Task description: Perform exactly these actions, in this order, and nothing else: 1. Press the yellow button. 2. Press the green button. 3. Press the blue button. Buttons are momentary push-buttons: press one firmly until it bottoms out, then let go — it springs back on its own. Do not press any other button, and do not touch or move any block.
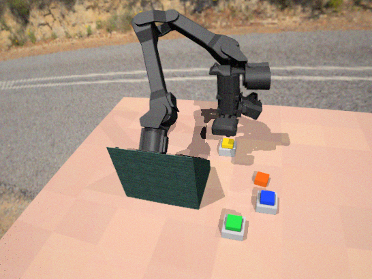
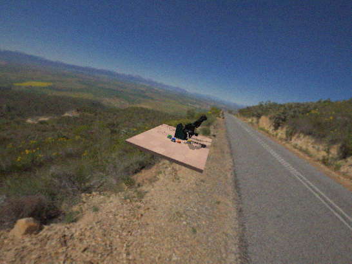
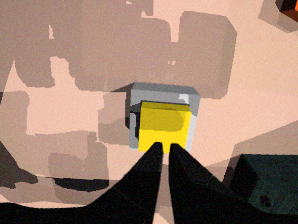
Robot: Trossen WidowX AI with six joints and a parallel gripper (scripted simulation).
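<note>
The yellow button is 3 cm below my gripper tip. Round my gripper tip: blue button (20 cm to the right, 10 cm ahead, 3 cm below); orange block (12 cm to the right, 10 cm ahead, 5 cm below); green button (27 cm to the right, 3 cm below, 3 cm ahead).
</note>
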